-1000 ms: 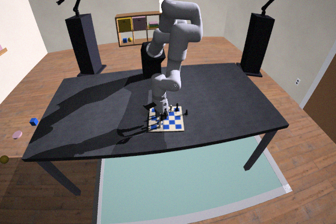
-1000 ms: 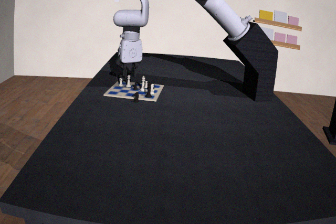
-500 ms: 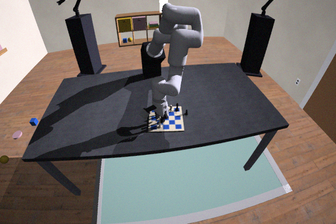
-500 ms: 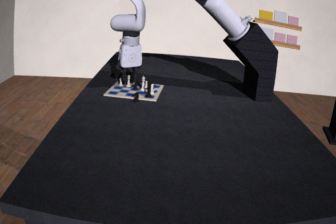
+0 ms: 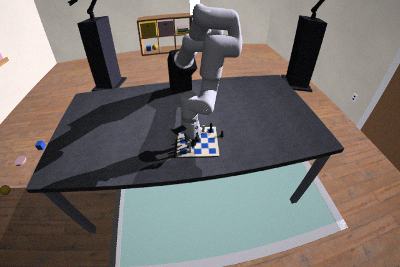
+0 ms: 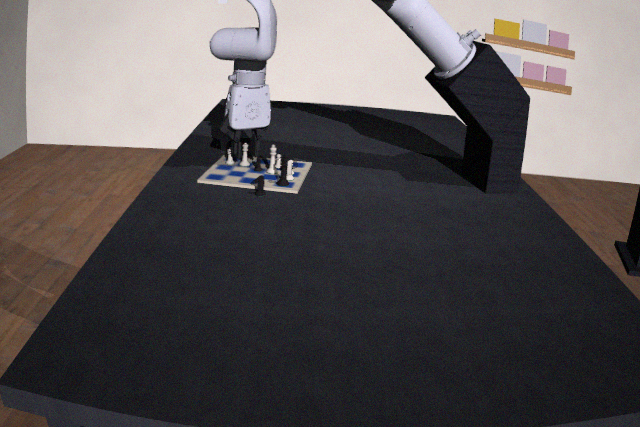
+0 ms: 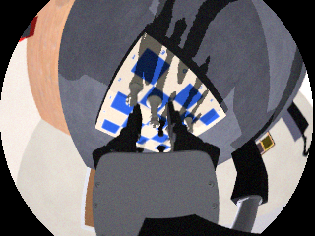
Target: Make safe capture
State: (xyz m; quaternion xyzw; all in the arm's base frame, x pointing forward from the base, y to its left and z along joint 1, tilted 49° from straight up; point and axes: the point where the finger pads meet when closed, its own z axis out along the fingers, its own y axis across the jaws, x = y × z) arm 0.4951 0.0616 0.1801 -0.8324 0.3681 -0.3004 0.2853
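Right now the blue-and-cream chessboard is 40 mm below my hand, 40 mm behind it and 30 mm to the left of it. Also, from my hand: white piece: 80 mm behind, 20 mm to the left, 10 mm below.
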